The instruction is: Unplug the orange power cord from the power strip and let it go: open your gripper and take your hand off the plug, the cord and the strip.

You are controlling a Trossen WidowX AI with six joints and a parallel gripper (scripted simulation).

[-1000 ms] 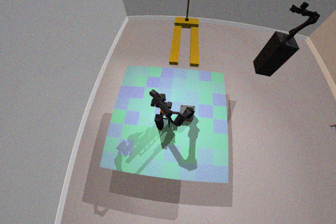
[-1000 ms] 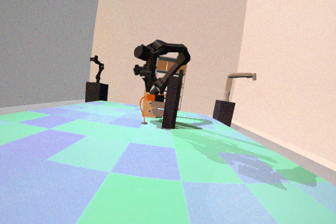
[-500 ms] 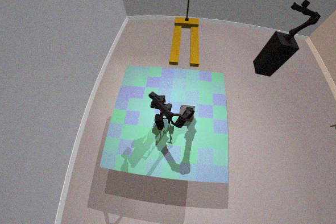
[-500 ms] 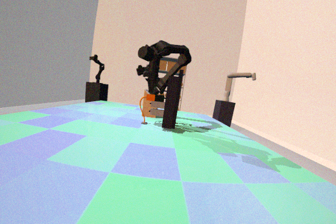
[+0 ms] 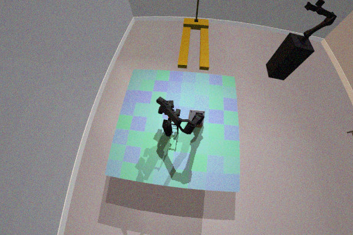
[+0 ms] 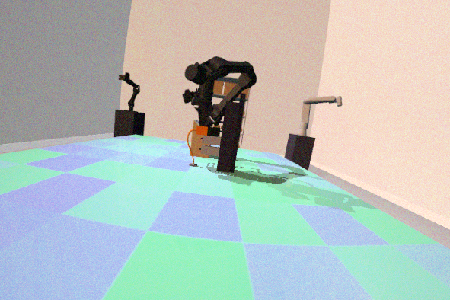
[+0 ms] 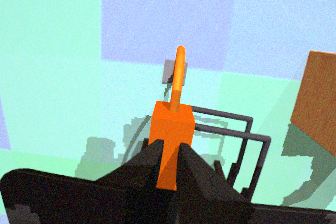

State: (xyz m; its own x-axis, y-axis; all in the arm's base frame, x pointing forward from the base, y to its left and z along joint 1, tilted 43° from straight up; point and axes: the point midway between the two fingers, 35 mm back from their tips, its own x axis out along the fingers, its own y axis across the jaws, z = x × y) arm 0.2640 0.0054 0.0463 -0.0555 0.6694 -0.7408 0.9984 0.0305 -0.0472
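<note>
Right now the orange plug is 30 mm to the left of my gripper tip and 10 mm below it.
</note>
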